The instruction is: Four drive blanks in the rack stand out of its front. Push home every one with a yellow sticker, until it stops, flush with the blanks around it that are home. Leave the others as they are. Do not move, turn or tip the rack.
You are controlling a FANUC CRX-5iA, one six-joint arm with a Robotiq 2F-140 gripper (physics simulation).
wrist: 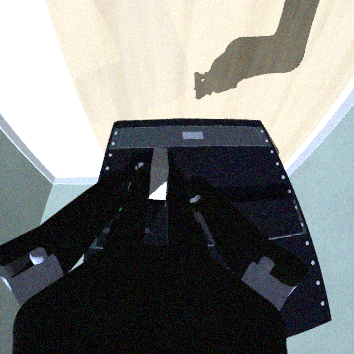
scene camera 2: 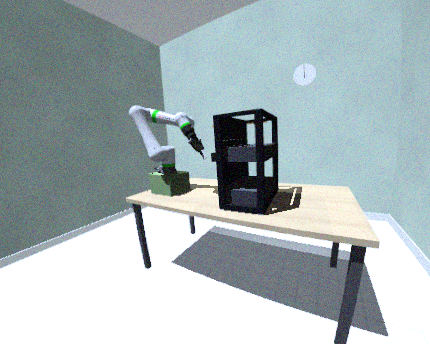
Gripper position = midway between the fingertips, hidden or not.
In view: the gripper (wrist: 159, 158) and a black rack (scene camera 2: 235, 185).
The black rack is seen too in the wrist view (wrist: 237, 157).
